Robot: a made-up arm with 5 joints.
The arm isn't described. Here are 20 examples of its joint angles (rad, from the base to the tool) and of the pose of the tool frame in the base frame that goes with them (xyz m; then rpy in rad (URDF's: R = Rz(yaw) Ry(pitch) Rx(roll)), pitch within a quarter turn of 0, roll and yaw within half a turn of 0).
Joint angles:
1: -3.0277 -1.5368 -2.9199 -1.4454 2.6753
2: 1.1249 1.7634 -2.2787 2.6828 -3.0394
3: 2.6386 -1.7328 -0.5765 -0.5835 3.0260
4: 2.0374 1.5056 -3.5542 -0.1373 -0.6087
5: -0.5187 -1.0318 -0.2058 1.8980 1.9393
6: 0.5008 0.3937 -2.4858 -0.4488 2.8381
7: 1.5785 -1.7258 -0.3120 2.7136 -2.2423
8: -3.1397 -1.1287 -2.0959 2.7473 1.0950
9: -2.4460 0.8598 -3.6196 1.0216 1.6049
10: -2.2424 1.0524 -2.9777 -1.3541 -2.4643
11: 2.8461 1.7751 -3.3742 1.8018 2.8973
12: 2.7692 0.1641 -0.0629 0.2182 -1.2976
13: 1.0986 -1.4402 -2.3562 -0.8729 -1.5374
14: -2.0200 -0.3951 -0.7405 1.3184 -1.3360
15: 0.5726 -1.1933 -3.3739 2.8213 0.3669
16: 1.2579 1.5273 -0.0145 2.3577 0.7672
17: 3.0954 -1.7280 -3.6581 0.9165 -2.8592
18: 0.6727 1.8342 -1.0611 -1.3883 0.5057
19: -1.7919 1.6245 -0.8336 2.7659 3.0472
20: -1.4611 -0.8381 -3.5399 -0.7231 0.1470
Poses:
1: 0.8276 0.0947 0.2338 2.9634 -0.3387 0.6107
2: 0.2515 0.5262 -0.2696 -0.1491 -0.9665 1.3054
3: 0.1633 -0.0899 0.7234 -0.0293 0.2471 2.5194
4: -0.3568 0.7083 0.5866 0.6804 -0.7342 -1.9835
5: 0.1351 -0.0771 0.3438 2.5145 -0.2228 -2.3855
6: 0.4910 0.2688 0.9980 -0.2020 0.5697 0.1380
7: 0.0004 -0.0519 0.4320 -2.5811 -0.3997 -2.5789
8: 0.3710 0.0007 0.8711 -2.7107 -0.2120 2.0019
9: -0.3853 -0.3217 0.9765 -1.4033 0.0336 2.2721
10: -0.4344 -0.5465 0.6951 -0.0867 -0.1073 -1.5605
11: -0.8385 0.2552 0.0941 3.0919 -0.1966 -0.0463
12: -0.2170 0.0848 0.0535 -2.8333 0.0848 -2.2032
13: -0.3795 -0.7430 0.5947 -1.5277 0.0334 2.6708
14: -0.1821 -0.3778 0.4380 -2.9637 0.0423 -0.6802
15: -0.6183 -0.3986 0.4974 -1.1126 -1.1660 -1.4238
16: -0.0105 -0.0324 0.1552 -0.5549 -0.5000 -0.9713
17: 0.7981 -0.0369 -0.1616 -0.8442 -1.2005 -2.3089
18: 0.1794 0.1429 -0.3721 -2.8118 -0.5293 0.0769
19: -0.0264 -0.1174 -0.1498 -0.0415 0.4132 -1.8950
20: -0.0836 0.7590 0.5161 2.7981 1.1565 -1.8336
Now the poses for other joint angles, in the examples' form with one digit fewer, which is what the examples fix.
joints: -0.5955 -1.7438 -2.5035 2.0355 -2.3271
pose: -0.688 0.466 0.456 0.773 0.582 0.462
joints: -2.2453 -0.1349 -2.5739 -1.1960 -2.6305
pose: -0.007 -0.008 1.111 -0.438 -0.647 -1.585
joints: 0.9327 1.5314 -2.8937 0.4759 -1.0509
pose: 0.583 0.786 0.176 2.325 -0.395 2.156
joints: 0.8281 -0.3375 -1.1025 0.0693 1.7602
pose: 0.337 0.367 0.728 -1.774 0.186 -0.781
